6 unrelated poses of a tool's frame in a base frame.
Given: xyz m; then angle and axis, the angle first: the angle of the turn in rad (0 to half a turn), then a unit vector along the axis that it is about.
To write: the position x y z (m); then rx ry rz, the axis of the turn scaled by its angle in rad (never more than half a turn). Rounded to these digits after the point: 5 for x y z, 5 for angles.
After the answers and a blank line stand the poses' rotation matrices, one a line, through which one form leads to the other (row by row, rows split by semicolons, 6 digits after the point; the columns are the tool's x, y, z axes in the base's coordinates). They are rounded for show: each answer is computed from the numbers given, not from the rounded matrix.
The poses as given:
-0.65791 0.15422 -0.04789 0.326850 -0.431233 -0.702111 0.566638
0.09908 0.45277 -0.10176 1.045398 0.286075 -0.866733 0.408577
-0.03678 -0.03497 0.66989 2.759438 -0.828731 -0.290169 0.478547
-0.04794 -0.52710 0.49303 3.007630 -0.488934 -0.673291 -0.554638
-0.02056 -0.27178 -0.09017 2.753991 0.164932 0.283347 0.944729
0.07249 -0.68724 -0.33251 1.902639 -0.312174 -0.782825 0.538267
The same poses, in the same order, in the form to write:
-0.65791 0.15422 -0.04789 -0.14095 -0.22948 0.18521
0.09908 0.45277 -0.10176 0.29906 -0.90608 0.42713
-0.03678 -0.03497 0.66989 -2.28683 -0.80070 1.32052
-0.04794 -0.52710 0.49303 -1.47053 -2.02501 -1.66815
-0.02056 -0.27178 -0.09017 0.45422 0.78033 2.60177
0.07249 -0.68724 -0.33251 -0.59395 -1.48943 1.02413

0.956904 -0.165896 -0.238357; 0.197955 0.973156 0.117390; 0.212484 -0.159515 0.964057
0.542350 -0.477059 -0.691572; 0.229881 0.876000 -0.424002; 0.808091 0.070978 0.584765
0.396183 0.285137 -0.872775; 0.642057 -0.765541 0.041349; -0.656355 -0.576753 -0.486369
-0.515070 0.729519 0.450006; 0.581361 -0.088461 0.808822; 0.629859 0.678216 -0.378550
-0.873431 -0.267079 0.407169; 0.447077 -0.771203 0.453175; 0.192977 0.577853 0.792998
-0.196584 -0.184909 -0.962893; 0.832894 0.486676 -0.263502; 0.517341 -0.853788 0.058336

